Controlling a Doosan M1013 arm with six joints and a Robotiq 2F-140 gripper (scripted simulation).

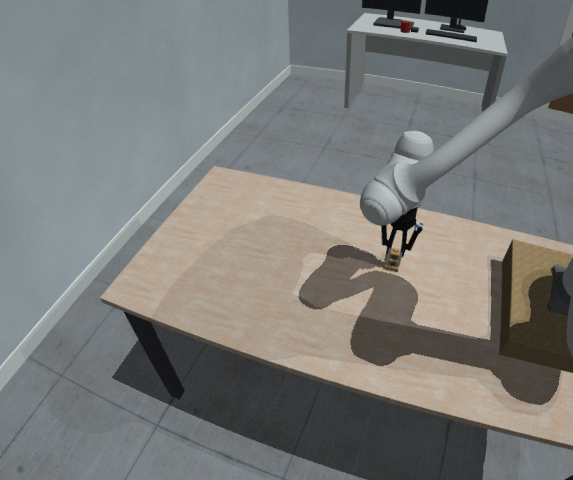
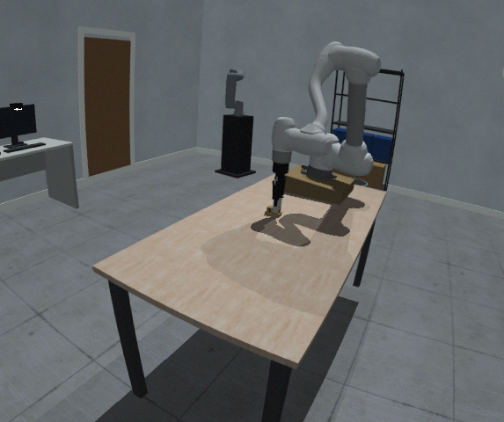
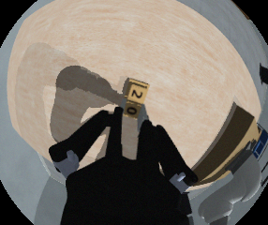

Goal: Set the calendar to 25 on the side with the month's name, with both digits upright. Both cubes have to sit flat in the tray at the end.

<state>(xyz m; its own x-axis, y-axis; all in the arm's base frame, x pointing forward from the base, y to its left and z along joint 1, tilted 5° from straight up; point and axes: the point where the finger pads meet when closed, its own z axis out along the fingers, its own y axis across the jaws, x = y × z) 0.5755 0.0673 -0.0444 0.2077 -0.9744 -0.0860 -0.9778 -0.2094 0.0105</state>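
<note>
The wooden calendar tray is 5 cm below my hand and 2 cm to the right of it.
</note>
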